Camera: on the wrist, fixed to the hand. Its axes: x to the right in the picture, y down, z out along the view.
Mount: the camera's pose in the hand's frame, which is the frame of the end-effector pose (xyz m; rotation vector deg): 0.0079 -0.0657 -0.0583 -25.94 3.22 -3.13
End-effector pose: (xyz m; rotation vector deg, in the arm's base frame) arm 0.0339 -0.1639 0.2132 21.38 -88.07 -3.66
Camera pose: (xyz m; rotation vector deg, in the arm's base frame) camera 0.1040 -0.2165 0.2033 3.15 -80.69 -24.80
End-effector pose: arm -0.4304 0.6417 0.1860 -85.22 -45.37 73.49
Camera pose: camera -0.3645 0.6542 0.2433 -105.02 -64.72 60.57
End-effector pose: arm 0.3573 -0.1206 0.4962 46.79 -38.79 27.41
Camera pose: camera 0.4248 -0.1130 0.4399 22.46 -38.72 16.09
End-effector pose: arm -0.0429 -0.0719 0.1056 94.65 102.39 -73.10
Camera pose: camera -0.0891 -0.0128 0.1521 80.23 113.66 -44.14
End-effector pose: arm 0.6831 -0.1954 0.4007 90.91 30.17 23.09
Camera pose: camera 0.6514 -0.1399 0.3399 64.51 27.52 27.97
